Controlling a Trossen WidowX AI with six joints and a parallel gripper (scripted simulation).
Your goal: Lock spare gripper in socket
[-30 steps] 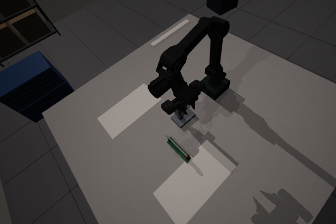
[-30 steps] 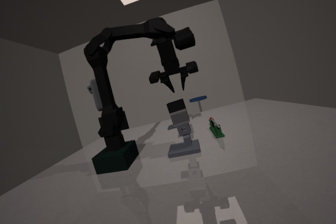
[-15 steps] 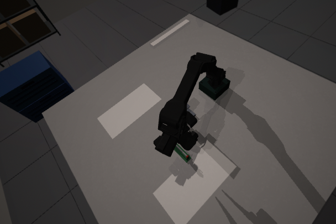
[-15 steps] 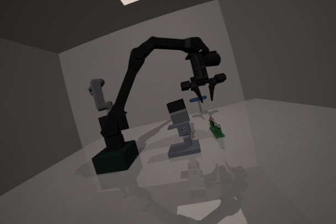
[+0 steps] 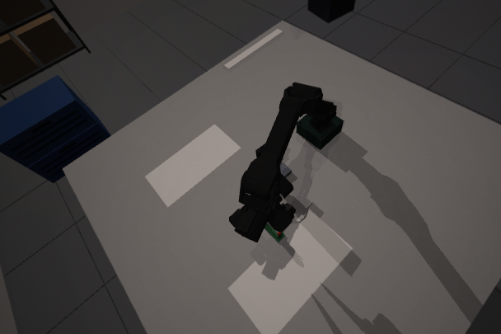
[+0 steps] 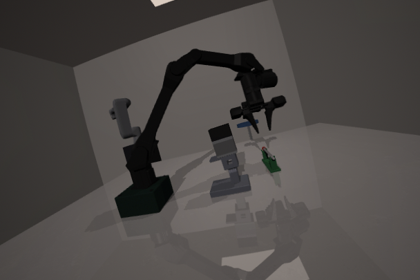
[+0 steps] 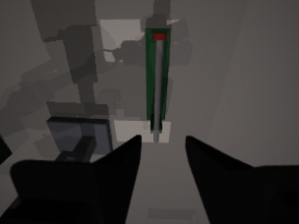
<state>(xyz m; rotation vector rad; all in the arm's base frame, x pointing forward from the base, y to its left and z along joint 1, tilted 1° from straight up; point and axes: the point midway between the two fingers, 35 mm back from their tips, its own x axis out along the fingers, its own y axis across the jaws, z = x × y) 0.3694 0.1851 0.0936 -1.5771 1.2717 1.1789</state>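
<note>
Right now my gripper tip is 10 mm past the green stand, 10 mm to the right of it and 100 mm above it. Also, from my gripper tip: spare gripper 110 mm behind, 130 mm to the right, 10 mm above; then grey mount 120 mm behind, 120 mm to the right, 70 mm below.
</note>
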